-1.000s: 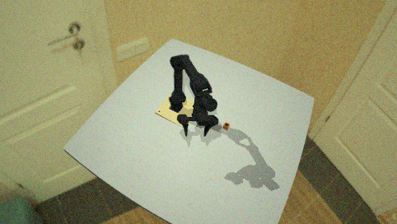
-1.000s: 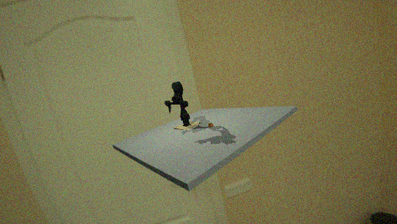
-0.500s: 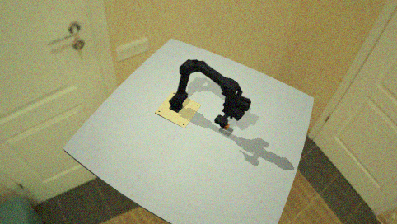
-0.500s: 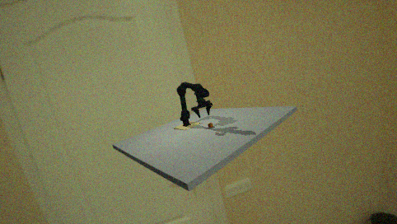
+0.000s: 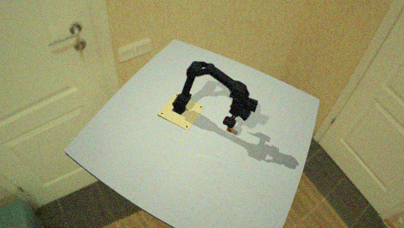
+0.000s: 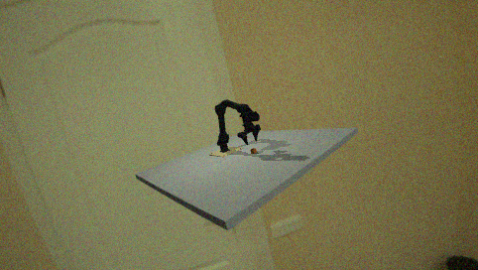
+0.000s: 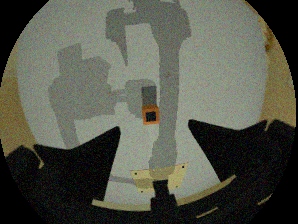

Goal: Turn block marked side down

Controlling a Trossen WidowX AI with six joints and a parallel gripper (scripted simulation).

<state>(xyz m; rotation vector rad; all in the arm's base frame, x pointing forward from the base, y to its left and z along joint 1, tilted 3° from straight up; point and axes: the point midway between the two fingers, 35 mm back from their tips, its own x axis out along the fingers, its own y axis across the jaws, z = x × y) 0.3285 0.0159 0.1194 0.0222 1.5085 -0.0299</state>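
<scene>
Right now my gripper tip is 5 cm above the orange block.
</scene>
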